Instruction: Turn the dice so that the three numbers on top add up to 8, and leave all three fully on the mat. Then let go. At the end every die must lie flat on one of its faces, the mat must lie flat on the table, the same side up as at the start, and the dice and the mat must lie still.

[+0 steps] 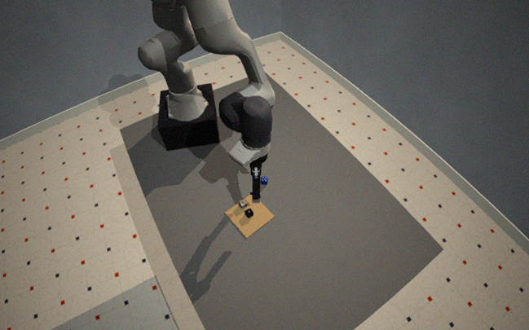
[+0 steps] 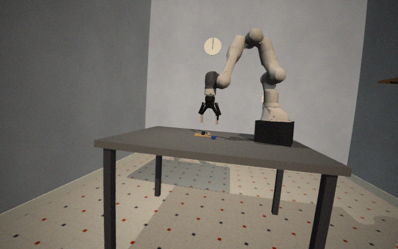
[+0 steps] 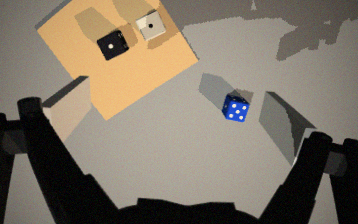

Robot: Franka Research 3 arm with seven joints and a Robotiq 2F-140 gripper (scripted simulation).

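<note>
The blue die lies 100 mm below my hand, 60 mm to the left of it and 60 mm behind it. The rest, counted from my hand: black die: 100 mm below, 60 mm to the right, 50 mm ahead; then white die: 100 mm below, 60 mm to the right, 10 mm ahead; then tan mat: 110 mm below, 60 mm to the right, 50 mm ahead.
</note>
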